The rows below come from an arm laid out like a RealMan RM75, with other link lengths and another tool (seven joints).
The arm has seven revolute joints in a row. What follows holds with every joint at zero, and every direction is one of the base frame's. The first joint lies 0.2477 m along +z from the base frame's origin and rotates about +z. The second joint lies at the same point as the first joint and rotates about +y. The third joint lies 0.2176 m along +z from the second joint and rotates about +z. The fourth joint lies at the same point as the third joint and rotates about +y. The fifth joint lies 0.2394 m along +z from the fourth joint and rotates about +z. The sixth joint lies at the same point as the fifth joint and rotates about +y. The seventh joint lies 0.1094 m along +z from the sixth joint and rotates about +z. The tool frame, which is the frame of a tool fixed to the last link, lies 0.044 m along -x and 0.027 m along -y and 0.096 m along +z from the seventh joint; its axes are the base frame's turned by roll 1.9, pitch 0 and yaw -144.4 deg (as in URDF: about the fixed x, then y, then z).
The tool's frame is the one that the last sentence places.
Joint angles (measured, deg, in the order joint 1, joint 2, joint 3, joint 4, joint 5, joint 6, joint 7), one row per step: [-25.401, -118.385, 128.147, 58.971, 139.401, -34.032, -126.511]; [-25.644, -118.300, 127.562, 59.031, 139.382, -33.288, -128.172]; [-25.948, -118.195, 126.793, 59.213, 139.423, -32.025, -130.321]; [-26.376, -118.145, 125.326, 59.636, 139.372, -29.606, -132.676]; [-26.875, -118.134, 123.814, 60.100, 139.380, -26.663, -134.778]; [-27.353, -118.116, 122.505, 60.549, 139.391, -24.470, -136.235]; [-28.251, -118.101, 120.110, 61.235, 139.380, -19.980, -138.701]
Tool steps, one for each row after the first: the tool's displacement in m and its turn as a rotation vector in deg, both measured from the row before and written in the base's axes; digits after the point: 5 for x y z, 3 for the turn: [-0.00121, 0.00257, 0.00023, -0.816, -1.165, 0.808]; [-0.00132, 0.00311, -0.00041, -1.230, -1.390, 1.087]; [-0.00199, 0.00521, 0.00012, -1.580, -1.505, 1.782]; [-0.00186, 0.00490, -0.00099, -1.782, -1.085, 1.848]; [-0.00006, 0.00418, 0.00071, -1.107, -0.869, 1.260]; [-0.00175, 0.00695, 0.00001, -2.289, -1.176, 2.583]
